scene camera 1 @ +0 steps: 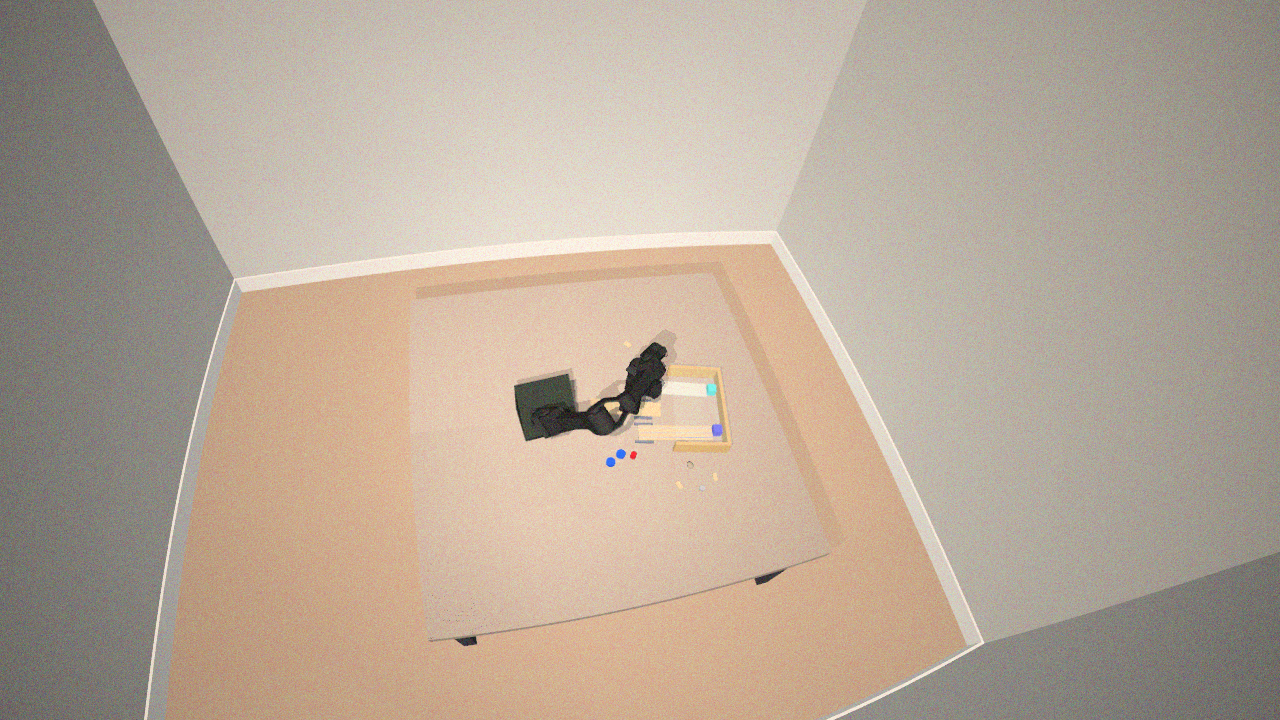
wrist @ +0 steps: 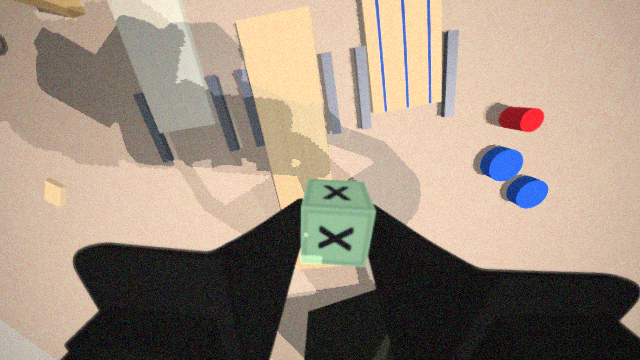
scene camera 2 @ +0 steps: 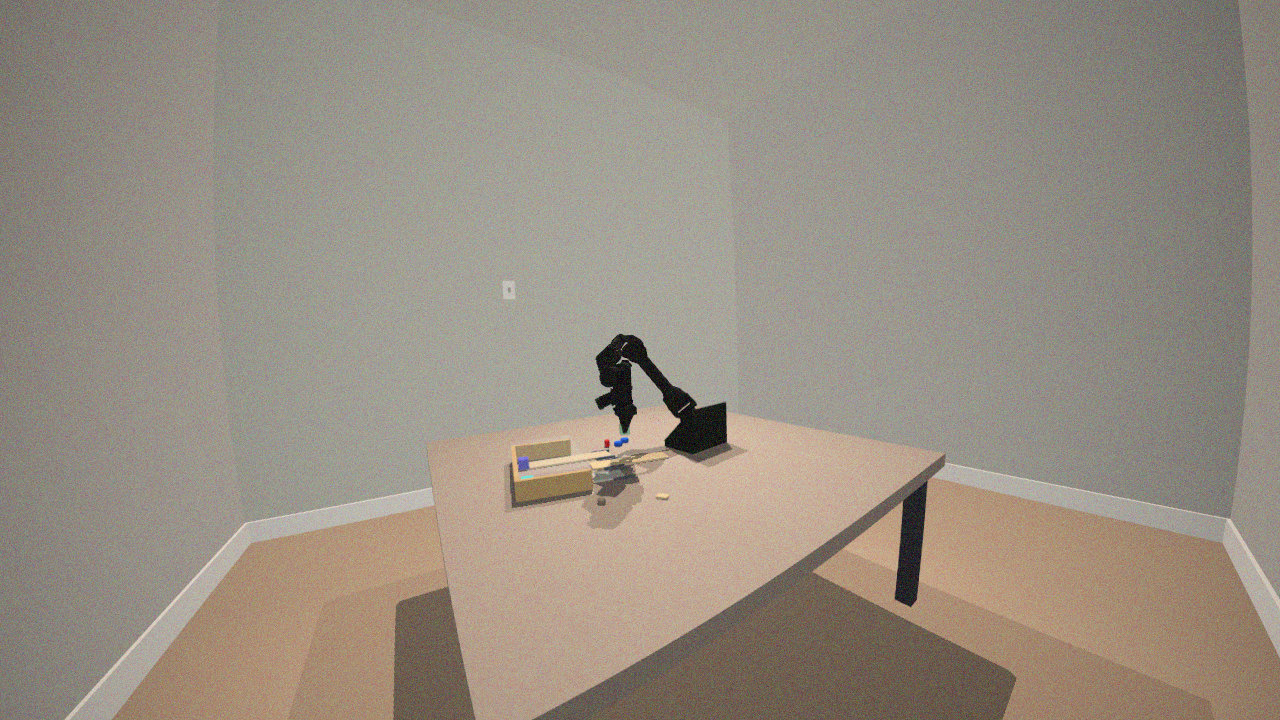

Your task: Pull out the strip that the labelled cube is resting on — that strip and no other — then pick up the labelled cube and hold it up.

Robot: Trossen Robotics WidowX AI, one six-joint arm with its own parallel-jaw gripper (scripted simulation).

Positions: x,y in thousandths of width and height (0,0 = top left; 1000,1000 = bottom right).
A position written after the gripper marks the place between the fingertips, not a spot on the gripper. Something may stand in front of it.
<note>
The gripper (scene camera 2: 488,599) holds a green labelled cube. Further things: a red cylinder (wrist: 810,329).
The gripper shows as well in the wrist view (wrist: 523,579).
</note>
